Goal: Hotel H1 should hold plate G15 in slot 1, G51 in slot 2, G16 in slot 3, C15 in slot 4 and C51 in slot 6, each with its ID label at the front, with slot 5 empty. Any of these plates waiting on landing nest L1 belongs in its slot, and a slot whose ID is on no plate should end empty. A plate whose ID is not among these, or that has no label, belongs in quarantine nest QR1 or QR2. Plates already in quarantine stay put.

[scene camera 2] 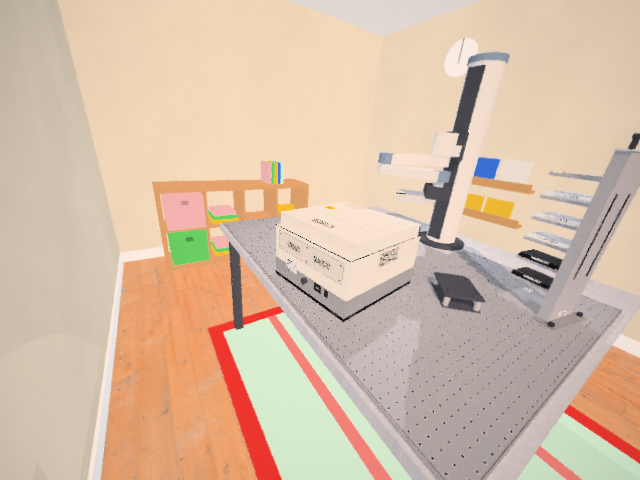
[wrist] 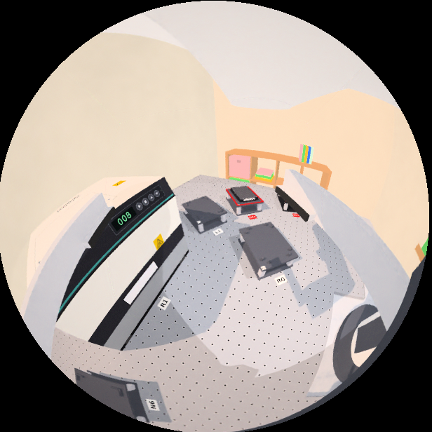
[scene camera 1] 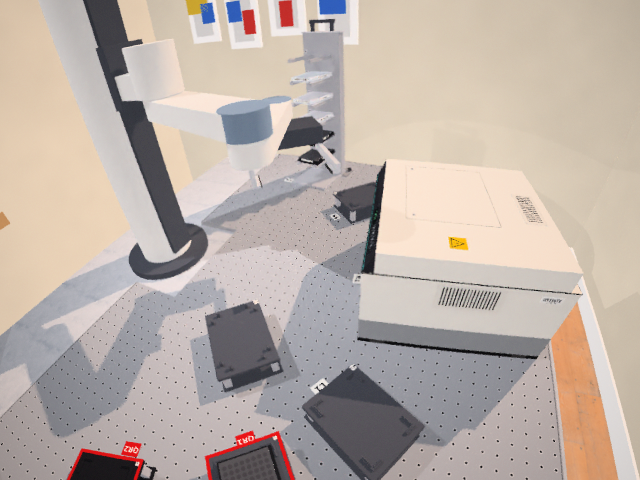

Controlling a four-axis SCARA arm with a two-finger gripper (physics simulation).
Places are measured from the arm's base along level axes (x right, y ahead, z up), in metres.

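Pixels of known places: gripper, fingertip midpoint: [scene camera 2: 395, 193] [scene camera 1: 297, 176]; arm's base, origin of the base link: [scene camera 2: 439, 241] [scene camera 1: 169, 251].
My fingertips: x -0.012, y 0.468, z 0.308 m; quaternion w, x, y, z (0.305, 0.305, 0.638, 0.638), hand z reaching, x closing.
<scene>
For each thing: its top centre in the pictures, then the offset to it from my fingertips. "pt": a spot on its surface instead.
- Landing nest L1, middle of its top: [scene camera 1: 362, 415] dx +0.294, dy +0.224, dz -0.239 m
- Quarantine nest QR1, surface spot: [scene camera 1: 285, 454] pt dx +0.392, dy +0.133, dz -0.245 m
- dark plate, surface spot: [scene camera 1: 250, 467] pt dx +0.432, dy +0.097, dz -0.231 m
- QR2, surface spot: [scene camera 1: 105, 454] pt dx +0.522, dy -0.136, dz -0.245 m
- large cream instrument, middle of its top: [scene camera 1: 466, 202] [scene camera 2: 349, 217] dx -0.089, dy +0.321, dz -0.050 m
- Dark nest R6, middle of its top: [scene camera 1: 238, 333] dx +0.225, dy -0.050, dz -0.235 m
- dark nest, middle of its top: [scene camera 1: 363, 193] [scene camera 2: 457, 283] dx -0.376, dy +0.036, dz -0.239 m
Hotel H1 [scene camera 1: 336, 98] [scene camera 2: 594, 232] stands at the back in scene camera 1. It holds three clear plates above two black plates [scene camera 1: 311, 156] [scene camera 2: 532, 276]; its top shelf [scene camera 2: 573, 175] looks empty. IDs and slot numbers are not readable. Landing nest L1 [scene camera 1: 364, 423] [wrist: 204, 212] is bare. Quarantine nest QR1 [scene camera 1: 285, 454] holds a dark plate [scene camera 1: 250, 467] [wrist: 244, 194]. QR2 [scene camera 1: 105, 454] has a black inside; whether a plate lies there I cannot tell. My gripper [scene camera 1: 297, 174] [scene camera 2: 407, 194] [wrist: 191, 186] is open and empty, raised above the table near the hotel.
A large cream instrument [scene camera 1: 454, 206] [scene camera 2: 346, 232] [wrist: 95, 235] reading 008 stands beside label R1. Dark nest R6 [scene camera 1: 242, 341] [wrist: 268, 247] is bare. Another dark nest [scene camera 1: 356, 201] [scene camera 2: 457, 289] [wrist: 105, 392] stands between instrument and hotel. The arm's column [scene camera 1: 118, 129] [scene camera 2: 473, 155] rises at the table's side.
</scene>
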